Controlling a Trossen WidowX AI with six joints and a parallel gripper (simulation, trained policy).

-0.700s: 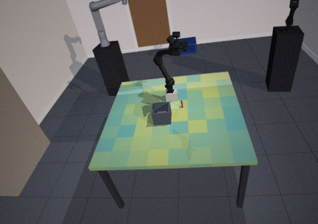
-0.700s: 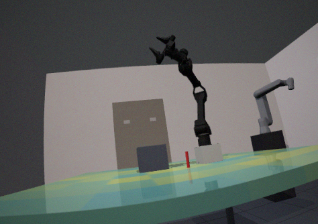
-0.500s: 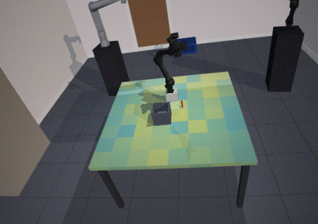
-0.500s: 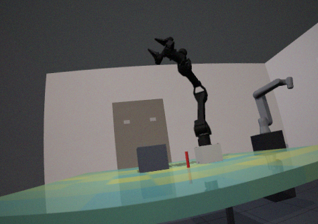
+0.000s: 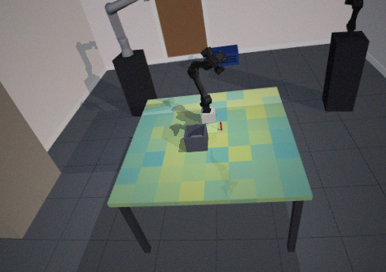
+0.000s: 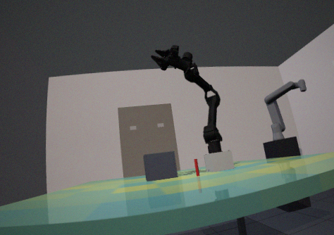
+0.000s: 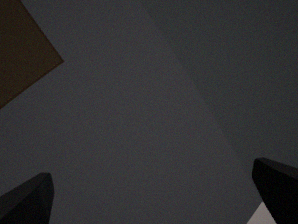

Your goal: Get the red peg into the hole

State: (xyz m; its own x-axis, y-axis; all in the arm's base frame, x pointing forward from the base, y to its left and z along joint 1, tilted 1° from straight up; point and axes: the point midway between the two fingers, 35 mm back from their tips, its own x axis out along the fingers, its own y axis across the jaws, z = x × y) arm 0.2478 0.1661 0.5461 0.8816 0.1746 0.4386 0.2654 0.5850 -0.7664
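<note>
The red peg is 62 cm below my gripper tip, 14 cm behind it and 3 cm to the right of it.
</note>
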